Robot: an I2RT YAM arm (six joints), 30 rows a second.
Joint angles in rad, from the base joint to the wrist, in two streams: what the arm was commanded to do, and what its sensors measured. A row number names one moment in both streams.
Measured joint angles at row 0:
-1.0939, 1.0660, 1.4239, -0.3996, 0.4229, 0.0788
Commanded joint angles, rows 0 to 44:
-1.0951, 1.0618, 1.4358, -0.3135, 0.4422, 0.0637
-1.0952, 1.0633, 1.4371, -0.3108, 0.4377, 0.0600
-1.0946, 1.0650, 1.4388, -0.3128, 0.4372, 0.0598
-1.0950, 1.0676, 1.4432, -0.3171, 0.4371, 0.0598
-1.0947, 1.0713, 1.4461, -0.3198, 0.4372, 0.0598
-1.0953, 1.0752, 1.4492, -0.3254, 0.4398, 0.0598
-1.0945, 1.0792, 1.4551, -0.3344, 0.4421, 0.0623
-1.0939, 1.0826, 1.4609, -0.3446, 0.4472, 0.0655
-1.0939, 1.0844, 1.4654, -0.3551, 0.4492, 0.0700
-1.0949, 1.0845, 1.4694, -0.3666, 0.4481, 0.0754
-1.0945, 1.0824, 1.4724, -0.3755, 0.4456, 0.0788
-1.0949, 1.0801, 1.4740, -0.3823, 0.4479, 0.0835
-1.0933, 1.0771, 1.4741, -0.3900, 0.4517, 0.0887
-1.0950, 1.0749, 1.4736, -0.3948, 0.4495, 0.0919
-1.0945, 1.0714, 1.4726, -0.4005, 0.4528, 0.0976
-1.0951, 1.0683, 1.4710, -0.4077, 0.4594, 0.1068
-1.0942, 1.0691, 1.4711, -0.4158, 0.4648, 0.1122
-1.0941, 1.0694, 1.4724, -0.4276, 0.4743, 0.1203
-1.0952, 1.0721, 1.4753, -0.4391, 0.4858, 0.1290
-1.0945, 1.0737, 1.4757, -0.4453, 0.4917, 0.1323
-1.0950, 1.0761, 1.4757, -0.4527, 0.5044, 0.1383
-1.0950, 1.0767, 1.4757, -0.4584, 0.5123, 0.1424
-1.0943, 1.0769, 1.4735, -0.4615, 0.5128, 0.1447
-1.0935, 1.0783, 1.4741, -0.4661, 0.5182, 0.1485
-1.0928, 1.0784, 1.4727, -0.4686, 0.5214, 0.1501
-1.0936, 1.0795, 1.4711, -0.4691, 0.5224, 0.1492
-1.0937, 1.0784, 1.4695, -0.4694, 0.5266, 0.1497
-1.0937, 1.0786, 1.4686, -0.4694, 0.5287, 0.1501
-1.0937, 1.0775, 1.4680, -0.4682, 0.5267, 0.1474
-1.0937, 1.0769, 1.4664, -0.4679, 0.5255, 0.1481
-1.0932, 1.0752, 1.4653, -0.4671, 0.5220, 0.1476
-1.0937, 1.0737, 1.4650, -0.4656, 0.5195, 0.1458
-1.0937, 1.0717, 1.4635, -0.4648, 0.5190, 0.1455
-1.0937, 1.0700, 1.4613, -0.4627, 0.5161, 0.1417
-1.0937, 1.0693, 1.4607, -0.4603, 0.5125, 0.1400
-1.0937, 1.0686, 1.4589, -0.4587, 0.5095, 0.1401
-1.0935, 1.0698, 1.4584, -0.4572, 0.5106, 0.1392
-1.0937, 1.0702, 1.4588, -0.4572, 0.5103, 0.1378
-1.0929, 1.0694, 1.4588, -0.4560, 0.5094, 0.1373
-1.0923, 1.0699, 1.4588, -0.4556, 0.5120, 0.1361
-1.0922, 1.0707, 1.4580, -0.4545, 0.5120, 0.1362
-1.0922, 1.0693, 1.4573, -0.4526, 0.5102, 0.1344
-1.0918, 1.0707, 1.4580, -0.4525, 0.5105, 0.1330
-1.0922, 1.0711, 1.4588, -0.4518, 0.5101, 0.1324
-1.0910, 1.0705, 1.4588, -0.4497, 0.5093, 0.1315
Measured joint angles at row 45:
-1.0931, 1.0729, 1.4555, -0.4862, 0.5091, 0.1368
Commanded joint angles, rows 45 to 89:
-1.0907, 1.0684, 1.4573, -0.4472, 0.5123, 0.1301
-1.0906, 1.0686, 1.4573, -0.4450, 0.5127, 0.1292
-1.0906, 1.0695, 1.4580, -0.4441, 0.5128, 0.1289
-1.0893, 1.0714, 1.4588, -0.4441, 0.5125, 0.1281
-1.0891, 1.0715, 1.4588, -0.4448, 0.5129, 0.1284
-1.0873, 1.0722, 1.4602, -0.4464, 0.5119, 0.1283
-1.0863, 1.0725, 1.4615, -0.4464, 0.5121, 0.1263
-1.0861, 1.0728, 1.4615, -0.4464, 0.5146, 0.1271
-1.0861, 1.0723, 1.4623, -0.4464, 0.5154, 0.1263
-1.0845, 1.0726, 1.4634, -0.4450, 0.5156, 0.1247
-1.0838, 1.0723, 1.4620, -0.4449, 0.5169, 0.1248
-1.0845, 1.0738, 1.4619, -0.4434, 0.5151, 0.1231
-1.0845, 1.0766, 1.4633, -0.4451, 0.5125, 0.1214
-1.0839, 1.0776, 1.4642, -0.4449, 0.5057, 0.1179
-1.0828, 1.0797, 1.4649, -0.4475, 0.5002, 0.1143
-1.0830, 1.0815, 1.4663, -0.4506, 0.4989, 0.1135
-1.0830, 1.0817, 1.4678, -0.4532, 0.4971, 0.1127
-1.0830, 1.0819, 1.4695, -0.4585, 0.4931, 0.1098
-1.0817, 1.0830, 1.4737, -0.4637, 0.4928, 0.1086
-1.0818, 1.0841, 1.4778, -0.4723, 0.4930, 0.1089
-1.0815, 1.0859, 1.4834, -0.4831, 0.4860, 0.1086
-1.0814, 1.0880, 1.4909, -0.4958, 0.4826, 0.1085
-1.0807, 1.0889, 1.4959, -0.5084, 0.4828, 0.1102
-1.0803, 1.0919, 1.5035, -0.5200, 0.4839, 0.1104
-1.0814, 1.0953, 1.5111, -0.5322, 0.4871, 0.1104
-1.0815, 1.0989, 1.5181, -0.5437, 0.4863, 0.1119
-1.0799, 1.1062, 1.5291, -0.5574, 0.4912, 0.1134
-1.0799, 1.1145, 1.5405, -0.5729, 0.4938, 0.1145
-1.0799, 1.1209, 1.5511, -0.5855, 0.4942, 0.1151
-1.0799, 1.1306, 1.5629, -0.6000, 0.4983, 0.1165
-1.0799, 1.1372, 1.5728, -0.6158, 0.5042, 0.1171
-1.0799, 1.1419, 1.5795, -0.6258, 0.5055, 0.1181
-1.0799, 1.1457, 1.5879, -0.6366, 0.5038, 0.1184
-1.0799, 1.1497, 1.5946, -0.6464, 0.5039, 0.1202
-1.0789, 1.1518, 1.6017, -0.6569, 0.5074, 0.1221
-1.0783, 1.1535, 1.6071, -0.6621, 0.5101, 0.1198
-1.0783, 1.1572, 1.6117, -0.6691, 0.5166, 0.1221
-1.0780, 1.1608, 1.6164, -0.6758, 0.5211, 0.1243
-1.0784, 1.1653, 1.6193, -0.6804, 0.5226, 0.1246
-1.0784, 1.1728, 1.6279, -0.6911, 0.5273, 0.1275
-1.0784, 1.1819, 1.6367, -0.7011, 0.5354, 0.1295
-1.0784, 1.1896, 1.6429, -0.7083, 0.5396, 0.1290
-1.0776, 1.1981, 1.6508, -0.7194, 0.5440, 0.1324
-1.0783, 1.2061, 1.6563, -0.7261, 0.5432, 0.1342
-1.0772, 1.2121, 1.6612, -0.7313, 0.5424, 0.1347
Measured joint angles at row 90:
-1.0801, 1.2018, 1.6474, -0.7048, 0.5255, 0.1158
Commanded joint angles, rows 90 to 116:
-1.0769, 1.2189, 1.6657, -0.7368, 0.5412, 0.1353
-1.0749, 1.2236, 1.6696, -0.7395, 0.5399, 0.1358
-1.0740, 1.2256, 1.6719, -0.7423, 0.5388, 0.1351
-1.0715, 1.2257, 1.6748, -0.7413, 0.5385, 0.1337
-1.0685, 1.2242, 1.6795, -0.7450, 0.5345, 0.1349
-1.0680, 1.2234, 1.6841, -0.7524, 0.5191, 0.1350
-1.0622, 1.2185, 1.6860, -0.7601, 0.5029, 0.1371
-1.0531, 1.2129, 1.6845, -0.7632, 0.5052, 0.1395
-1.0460, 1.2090, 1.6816, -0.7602, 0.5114, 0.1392
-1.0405, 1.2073, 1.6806, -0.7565, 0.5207, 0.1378
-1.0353, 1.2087, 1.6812, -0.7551, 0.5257, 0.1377
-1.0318, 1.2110, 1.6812, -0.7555, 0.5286, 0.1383
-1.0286, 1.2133, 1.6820, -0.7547, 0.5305, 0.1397
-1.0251, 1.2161, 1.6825, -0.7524, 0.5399, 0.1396
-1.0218, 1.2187, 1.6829, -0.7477, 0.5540, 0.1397
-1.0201, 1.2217, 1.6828, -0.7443, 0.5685, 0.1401
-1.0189, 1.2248, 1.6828, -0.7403, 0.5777, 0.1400
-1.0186, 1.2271, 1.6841, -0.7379, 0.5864, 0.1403
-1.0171, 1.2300, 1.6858, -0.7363, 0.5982, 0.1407
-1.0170, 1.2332, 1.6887, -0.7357, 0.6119, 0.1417
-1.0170, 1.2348, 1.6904, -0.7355, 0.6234, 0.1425
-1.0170, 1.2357, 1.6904, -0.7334, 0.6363, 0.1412
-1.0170, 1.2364, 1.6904, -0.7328, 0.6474, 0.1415
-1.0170, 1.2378, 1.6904, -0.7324, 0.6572, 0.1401
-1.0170, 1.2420, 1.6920, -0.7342, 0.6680, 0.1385
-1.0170, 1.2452, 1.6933, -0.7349, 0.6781, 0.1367
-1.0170, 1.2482, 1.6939, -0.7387, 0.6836, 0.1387
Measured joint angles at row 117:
-1.0183, 1.2434, 1.6878, -0.7547, 0.6338, 0.1345
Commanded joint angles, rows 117 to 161:
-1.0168, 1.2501, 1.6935, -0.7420, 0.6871, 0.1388
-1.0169, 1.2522, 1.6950, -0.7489, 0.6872, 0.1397
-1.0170, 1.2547, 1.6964, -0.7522, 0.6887, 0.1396
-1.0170, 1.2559, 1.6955, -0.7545, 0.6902, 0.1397
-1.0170, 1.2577, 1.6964, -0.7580, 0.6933, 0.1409
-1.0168, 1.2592, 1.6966, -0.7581, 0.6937, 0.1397
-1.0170, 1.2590, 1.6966, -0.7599, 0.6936, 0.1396
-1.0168, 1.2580, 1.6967, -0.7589, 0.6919, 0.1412
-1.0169, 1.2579, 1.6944, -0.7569, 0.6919, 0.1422
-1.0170, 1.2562, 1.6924, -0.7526, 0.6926, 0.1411
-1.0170, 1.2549, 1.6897, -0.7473, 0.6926, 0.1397
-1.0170, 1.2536, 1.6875, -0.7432, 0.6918, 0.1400
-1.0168, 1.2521, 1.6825, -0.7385, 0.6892, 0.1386
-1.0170, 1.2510, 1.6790, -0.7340, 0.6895, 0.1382
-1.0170, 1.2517, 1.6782, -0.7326, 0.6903, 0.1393
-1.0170, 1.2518, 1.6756, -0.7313, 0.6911, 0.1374
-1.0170, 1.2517, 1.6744, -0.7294, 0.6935, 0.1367
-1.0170, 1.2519, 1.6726, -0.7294, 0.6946, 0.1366
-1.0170, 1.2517, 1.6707, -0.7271, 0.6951, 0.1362
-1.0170, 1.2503, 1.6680, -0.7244, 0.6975, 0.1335
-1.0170, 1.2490, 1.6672, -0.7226, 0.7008, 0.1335
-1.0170, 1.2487, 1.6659, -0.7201, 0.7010, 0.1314
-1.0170, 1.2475, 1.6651, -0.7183, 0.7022, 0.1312
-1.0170, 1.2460, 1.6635, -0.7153, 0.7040, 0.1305
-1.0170, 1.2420, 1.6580, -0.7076, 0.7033, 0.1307
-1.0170, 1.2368, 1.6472, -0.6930, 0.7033, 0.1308
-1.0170, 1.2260, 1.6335, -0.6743, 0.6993, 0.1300
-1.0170, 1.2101, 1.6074, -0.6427, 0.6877, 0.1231
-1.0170, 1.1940, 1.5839, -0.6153, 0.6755, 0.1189
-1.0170, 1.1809, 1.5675, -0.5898, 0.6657, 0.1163
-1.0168, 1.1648, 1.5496, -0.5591, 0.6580, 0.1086
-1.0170, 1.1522, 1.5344, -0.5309, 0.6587, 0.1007
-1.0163, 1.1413, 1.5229, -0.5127, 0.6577, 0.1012
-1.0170, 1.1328, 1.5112, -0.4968, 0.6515, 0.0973
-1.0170, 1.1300, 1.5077, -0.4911, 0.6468, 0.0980
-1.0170, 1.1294, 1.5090, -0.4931, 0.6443, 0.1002
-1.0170, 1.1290, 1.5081, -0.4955, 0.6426, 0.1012
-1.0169, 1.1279, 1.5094, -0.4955, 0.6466, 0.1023
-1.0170, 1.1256, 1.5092, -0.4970, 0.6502, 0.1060
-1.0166, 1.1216, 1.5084, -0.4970, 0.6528, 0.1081
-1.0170, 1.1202, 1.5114, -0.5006, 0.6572, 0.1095
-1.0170, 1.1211, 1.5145, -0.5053, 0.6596, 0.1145
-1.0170, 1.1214, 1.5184, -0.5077, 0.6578, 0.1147
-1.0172, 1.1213, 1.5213, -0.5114, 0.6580, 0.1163
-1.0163, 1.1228, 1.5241, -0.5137, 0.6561, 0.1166
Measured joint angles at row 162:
-1.0164, 1.1244, 1.5139, -0.5495, 0.6456, 0.1081
